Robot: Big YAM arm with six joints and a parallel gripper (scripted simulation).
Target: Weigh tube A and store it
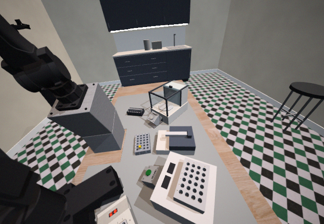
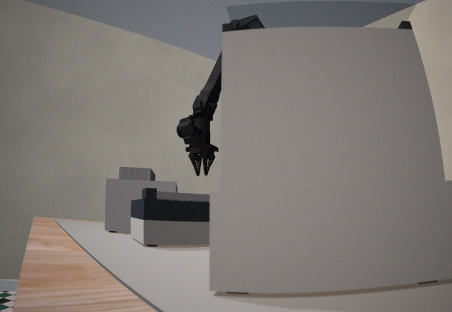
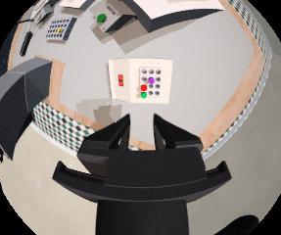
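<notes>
Now: the balance door 69 cm to the left of my hand, 30 cm ahead of it and 1 cm above it. Round my hand: yellow-capped tube (32 cm to the left, 17 cm below, 5 cm ahead); then tube rack (37 cm to the left, 18 cm below, 6 cm ahead); then dry block (17 cm below, 1 cm to the left).
</notes>
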